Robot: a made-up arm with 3 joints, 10 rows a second.
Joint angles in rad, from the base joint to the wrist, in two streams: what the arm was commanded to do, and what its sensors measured. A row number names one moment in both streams.
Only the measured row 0 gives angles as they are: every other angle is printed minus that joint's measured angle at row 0.
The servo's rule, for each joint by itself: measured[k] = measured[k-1] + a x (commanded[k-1-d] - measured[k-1]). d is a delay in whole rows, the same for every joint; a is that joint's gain. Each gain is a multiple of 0.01, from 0.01 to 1. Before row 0 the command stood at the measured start. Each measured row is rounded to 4 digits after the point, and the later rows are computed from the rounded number. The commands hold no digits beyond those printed.
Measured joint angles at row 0:
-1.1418 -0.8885 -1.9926
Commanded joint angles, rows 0 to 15:
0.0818 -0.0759 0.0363
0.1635 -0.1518 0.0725
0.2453 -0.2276 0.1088
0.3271 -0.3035 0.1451
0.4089 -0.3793 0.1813
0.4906 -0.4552 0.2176
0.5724 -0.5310 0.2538
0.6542 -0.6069 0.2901
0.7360 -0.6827 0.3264
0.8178 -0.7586 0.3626
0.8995 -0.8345 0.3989
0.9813 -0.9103 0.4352
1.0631 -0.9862 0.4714
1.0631 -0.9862 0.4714
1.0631 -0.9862 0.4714
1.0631 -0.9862 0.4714
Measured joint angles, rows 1 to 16:
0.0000 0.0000 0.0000
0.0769 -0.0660 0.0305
0.1583 -0.1406 0.0658
0.2401 -0.2163 0.1019
0.3219 -0.2922 0.1382
0.4037 -0.3680 0.1744
0.4854 -0.4439 0.2107
0.5672 -0.5197 0.2469
0.6490 -0.5956 0.2832
0.7308 -0.6714 0.3195
0.8126 -0.7473 0.3557
0.8943 -0.8232 0.3920
0.9761 -0.8990 0.4283
1.0579 -0.9749 0.4645
1.0628 -0.9847 0.4703
1.0631 -0.9860 0.4712
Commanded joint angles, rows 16 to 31:
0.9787 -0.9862 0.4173
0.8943 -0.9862 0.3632
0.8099 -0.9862 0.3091
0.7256 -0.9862 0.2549
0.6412 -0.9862 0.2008
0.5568 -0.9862 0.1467
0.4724 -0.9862 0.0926
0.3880 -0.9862 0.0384
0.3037 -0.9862 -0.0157
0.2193 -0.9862 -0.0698
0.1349 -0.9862 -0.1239
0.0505 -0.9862 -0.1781
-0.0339 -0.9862 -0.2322
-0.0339 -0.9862 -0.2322
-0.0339 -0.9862 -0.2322
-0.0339 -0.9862 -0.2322
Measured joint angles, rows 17 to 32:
1.0631 -0.9862 0.4714
0.9838 -0.9862 0.4260
0.8997 -0.9862 0.3732
0.8153 -0.9862 0.3194
0.7310 -0.9862 0.2652
0.6466 -0.9862 0.2111
0.5622 -0.9862 0.1570
0.4778 -0.9862 0.1029
0.3934 -0.9862 0.0487
0.3091 -0.9862 -0.0054
0.2247 -0.9862 -0.0595
0.1403 -0.9862 -0.1136
0.0559 -0.9862 -0.1678
-0.0285 -0.9862 -0.2219
-0.0336 -0.9862 -0.2306
-0.0339 -0.9862 -0.2319

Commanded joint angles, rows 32 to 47:
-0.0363 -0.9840 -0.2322
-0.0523 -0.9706 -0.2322
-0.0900 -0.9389 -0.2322
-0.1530 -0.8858 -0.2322
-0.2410 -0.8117 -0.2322
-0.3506 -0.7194 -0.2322
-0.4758 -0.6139 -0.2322
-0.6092 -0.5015 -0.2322
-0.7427 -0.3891 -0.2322
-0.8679 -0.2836 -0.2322
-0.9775 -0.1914 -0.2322
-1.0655 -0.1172 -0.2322
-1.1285 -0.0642 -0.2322
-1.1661 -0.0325 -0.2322
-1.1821 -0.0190 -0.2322
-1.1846 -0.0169 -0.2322
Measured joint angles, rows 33 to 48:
-0.0339 -0.9862 -0.2322
-0.0362 -0.9843 -0.2322
-0.0513 -0.9724 -0.2322
-0.0877 -0.9433 -0.2322
-0.1491 -0.8933 -0.2322
-0.2355 -0.8223 -0.2322
-0.3437 -0.7328 -0.2322
-0.4679 -0.6294 -0.2322
-0.6007 -0.5181 -0.2322
-0.7342 -0.4059 -0.2322
-0.8599 -0.2995 -0.2322
-0.9704 -0.2055 -0.2322
-1.0598 -0.1287 -0.2322
-1.1244 -0.0726 -0.2322
-1.1636 -0.0377 -0.2322
-1.1810 -0.0214 -0.2322

